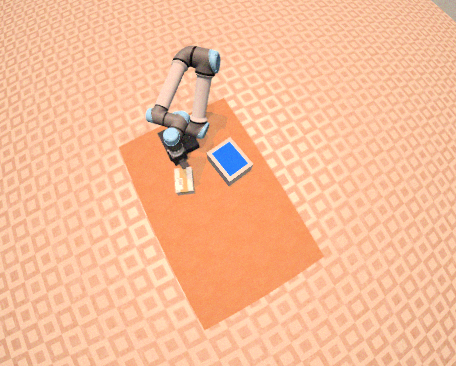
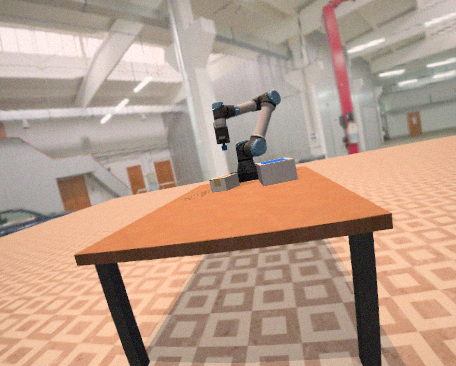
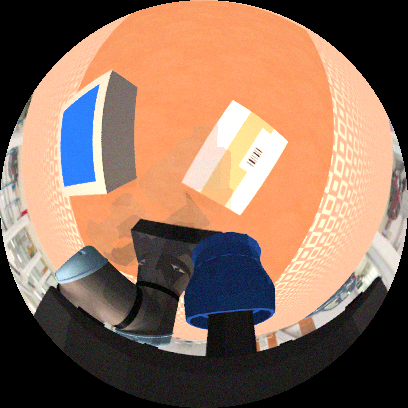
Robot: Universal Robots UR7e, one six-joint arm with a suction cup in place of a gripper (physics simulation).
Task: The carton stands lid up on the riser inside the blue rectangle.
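Places are measured from the arm's base along level axes (x right, y ahead, z up), in millimetres.
Where they show: hand at its tool point: (image 2: 224, 150) (image 3: 226, 260); arm's base at its link origin: (image 2: 247, 171) (image 3: 164, 269).
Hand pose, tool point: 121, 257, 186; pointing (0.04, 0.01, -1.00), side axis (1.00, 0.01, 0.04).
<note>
Things, the pixels of their centre, and the offset from my tool point, as dx, dy, dz. Level surfaces: height alone.
- carton at the middle of its body: (image 3: 233, 156) (image 2: 224, 182) (image 1: 184, 181) +39, +43, -206
- grey riser at the middle of its body: (image 3: 90, 137) (image 2: 275, 170) (image 1: 229, 161) -288, +111, -188
- blue rectangle at the middle of its body: (image 3: 72, 138) (image 2: 273, 161) (image 1: 229, 158) -288, +111, -128
- orange table at its surface level: dz -248
The carton (image 1: 184, 182) (image 2: 224, 183) (image 3: 243, 162) lies on the table beside the riser, its upper face white with a tan tape band and a barcode label. The grey riser (image 1: 240, 177) (image 2: 277, 173) (image 3: 120, 132) stands apart from it and has a cream top border around the blue rectangle (image 1: 230, 158) (image 2: 274, 161) (image 3: 80, 137). No carton is on the rectangle. My gripper (image 1: 184, 165) (image 2: 224, 147) (image 3: 226, 245), a blue suction cup, points down above the carton with a gap between them. It is open and holds nothing.
The arm's black base (image 1: 191, 145) (image 2: 246, 170) stands at the end of the orange table (image 1: 230, 240) (image 2: 235, 215), close to the carton and riser. The riser is near one long table edge. Arm shadows fall on the table between carton and riser.
</note>
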